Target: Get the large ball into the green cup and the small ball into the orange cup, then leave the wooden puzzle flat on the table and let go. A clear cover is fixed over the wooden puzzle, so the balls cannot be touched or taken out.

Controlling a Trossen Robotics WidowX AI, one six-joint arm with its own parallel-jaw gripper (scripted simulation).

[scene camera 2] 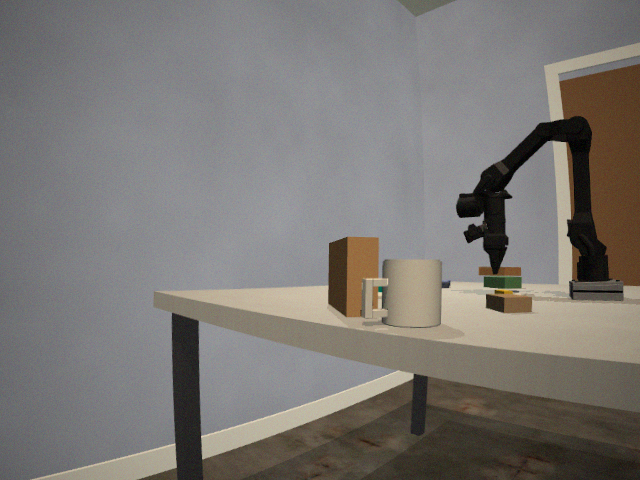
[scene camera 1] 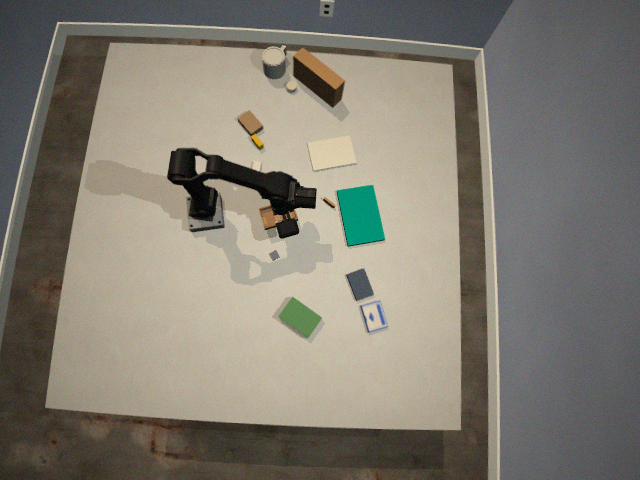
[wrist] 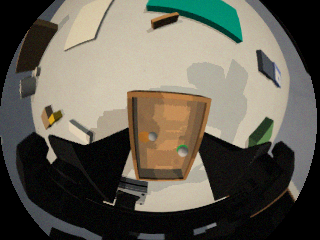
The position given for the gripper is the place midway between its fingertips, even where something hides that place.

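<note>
The gripper (scene camera 2: 494, 274) (wrist: 165, 132) is visible in scene camera 2 and the wrist view; the brown box (scene camera 2: 351, 258) (scene camera 1: 320, 79), in scene camera 2 and scene camera 1. Also visible: a green block (scene camera 1: 300, 317), a wooden puzzle (wrist: 166, 128), a cream board (scene camera 1: 336, 152), a teal board (scene camera 1: 362, 224) and a small tan block (scene camera 2: 506, 303).
</note>
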